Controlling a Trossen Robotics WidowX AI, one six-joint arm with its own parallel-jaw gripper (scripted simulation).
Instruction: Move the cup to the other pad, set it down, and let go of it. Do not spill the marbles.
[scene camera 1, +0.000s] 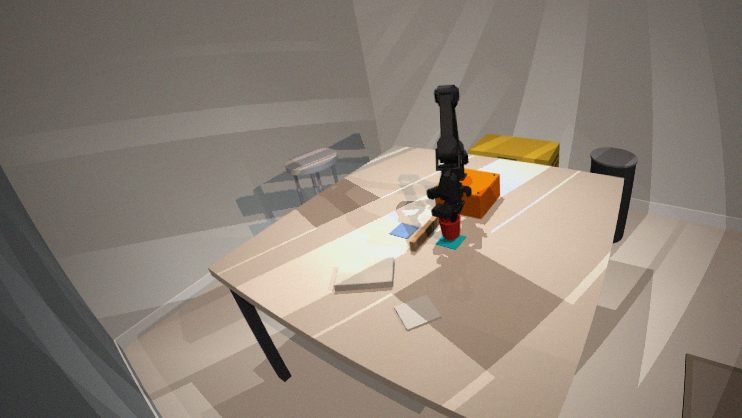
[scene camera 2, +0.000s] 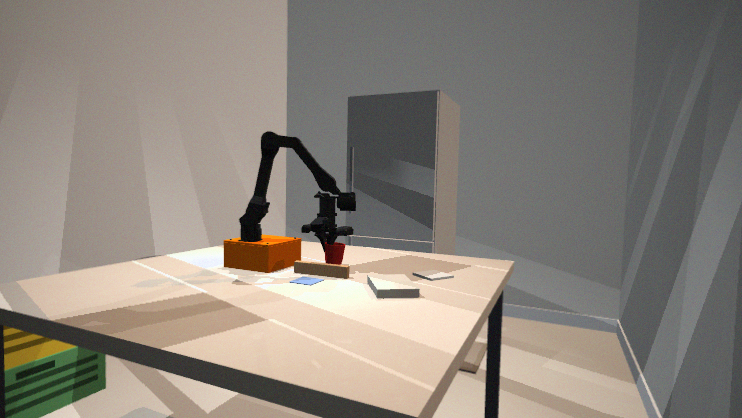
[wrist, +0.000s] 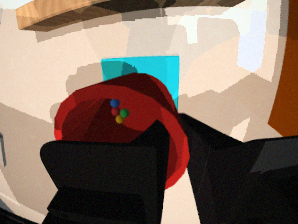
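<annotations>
My gripper is visible in scene camera 1 (454, 222), in the wrist view and in scene camera 2. On my gripper (wrist: 89, 175) and (scene camera 2: 330, 235) are the same spot.
</annotations>
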